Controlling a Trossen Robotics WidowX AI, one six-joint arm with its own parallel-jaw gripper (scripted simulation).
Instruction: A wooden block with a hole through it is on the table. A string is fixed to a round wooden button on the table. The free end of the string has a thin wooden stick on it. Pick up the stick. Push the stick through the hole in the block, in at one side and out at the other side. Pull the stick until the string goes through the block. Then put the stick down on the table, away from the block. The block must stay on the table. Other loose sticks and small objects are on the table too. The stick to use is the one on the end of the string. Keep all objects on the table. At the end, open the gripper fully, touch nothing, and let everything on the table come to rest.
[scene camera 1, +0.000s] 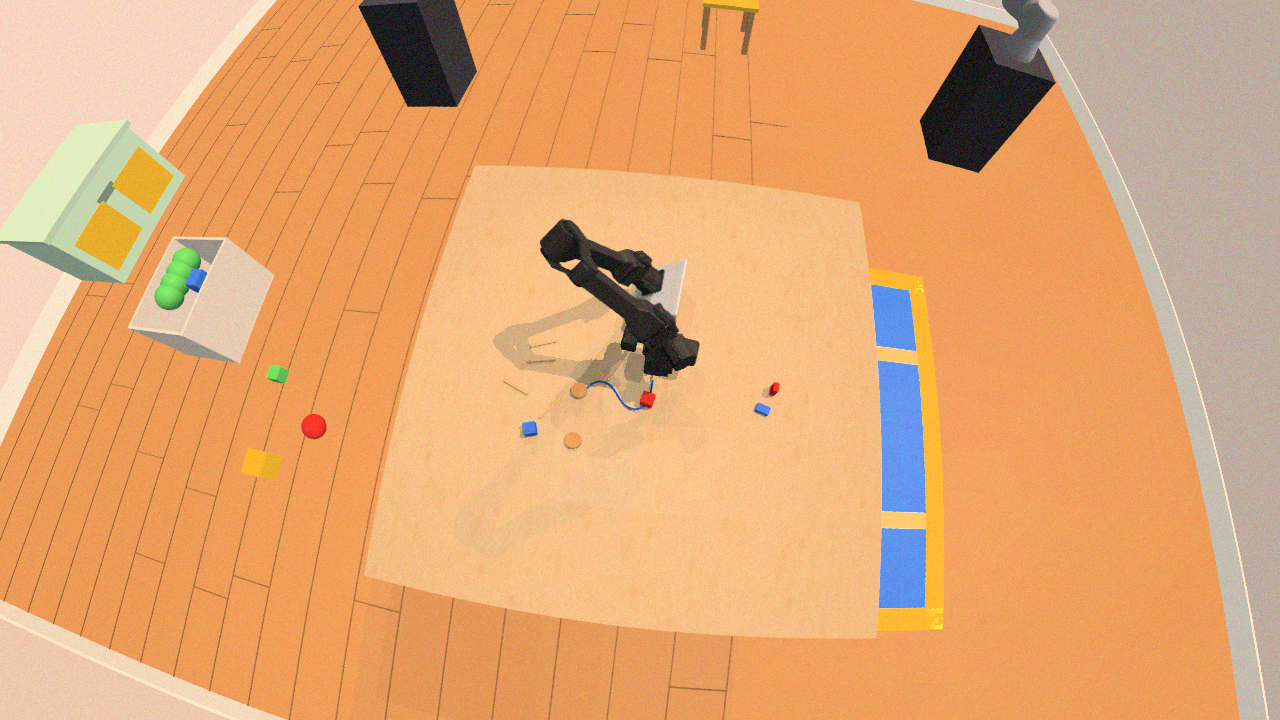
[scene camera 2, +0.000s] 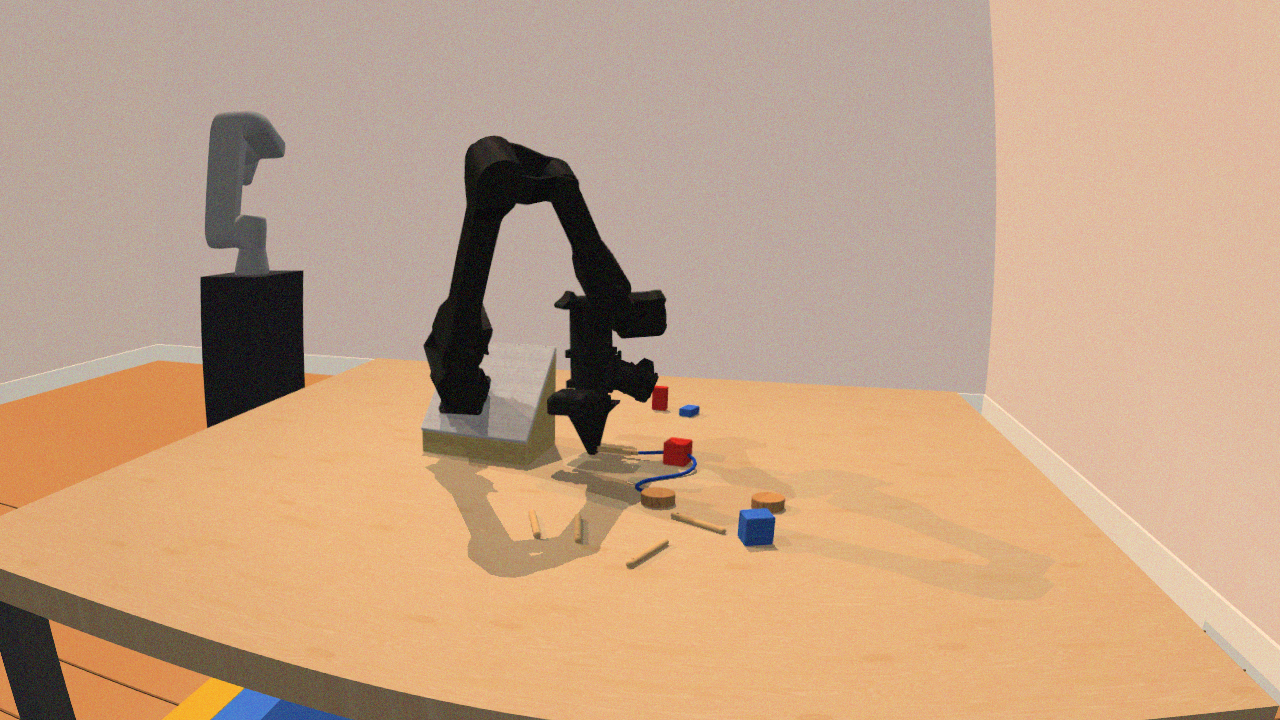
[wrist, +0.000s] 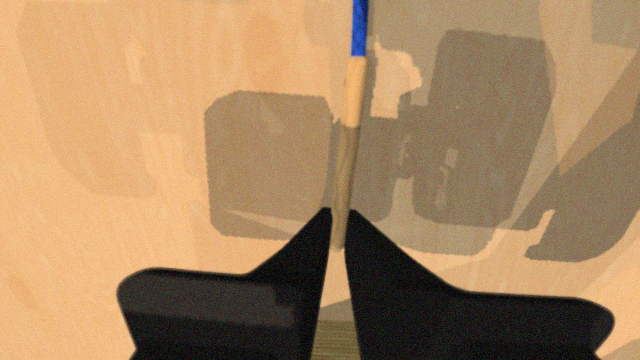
I see my gripper (scene camera 2: 593, 453), a thin wooden stick (wrist: 355, 85), a red cube (scene camera 2: 676, 449) and a blue cube (scene camera 2: 756, 526).
My gripper shows as well in scene camera 1 (scene camera 1: 658, 358) and in the wrist view (wrist: 337, 217). The wrist view does not show the red cube: it is out of frame. The wrist view does not show the blue cube: it is out of frame.
